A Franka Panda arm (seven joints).
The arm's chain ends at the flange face. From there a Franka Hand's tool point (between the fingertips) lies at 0.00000 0.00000 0.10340 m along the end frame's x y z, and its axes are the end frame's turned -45 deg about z.
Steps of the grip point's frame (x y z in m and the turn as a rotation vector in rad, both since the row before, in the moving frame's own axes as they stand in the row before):
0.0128, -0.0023, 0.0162, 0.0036, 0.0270, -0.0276
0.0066, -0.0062, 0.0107, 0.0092, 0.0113, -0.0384
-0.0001, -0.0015, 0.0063, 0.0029, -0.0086, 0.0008
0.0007, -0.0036, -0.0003, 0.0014, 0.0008, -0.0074
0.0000, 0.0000, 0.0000, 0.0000, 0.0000, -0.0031
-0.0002, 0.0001, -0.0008, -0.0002, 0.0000, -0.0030
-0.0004, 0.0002, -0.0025, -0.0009, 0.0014, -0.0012
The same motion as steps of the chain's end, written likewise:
0.0057, -0.0084, 0.0162, 0.0216, 0.0165, -0.0276
0.0002, -0.0075, 0.0107, 0.0145, 0.0015, -0.0384
-0.0003, -0.0014, 0.0063, -0.0040, -0.0081, 0.0008
-0.0020, -0.0029, -0.0003, 0.0016, -0.0004, -0.0074
0.0000, 0.0000, 0.0000, 0.0000, 0.0000, -0.0031
-0.0001, 0.0002, -0.0008, -0.0001, 0.0001, -0.0030
-0.0003, 0.0005, -0.0025, 0.0004, 0.0016, -0.0012

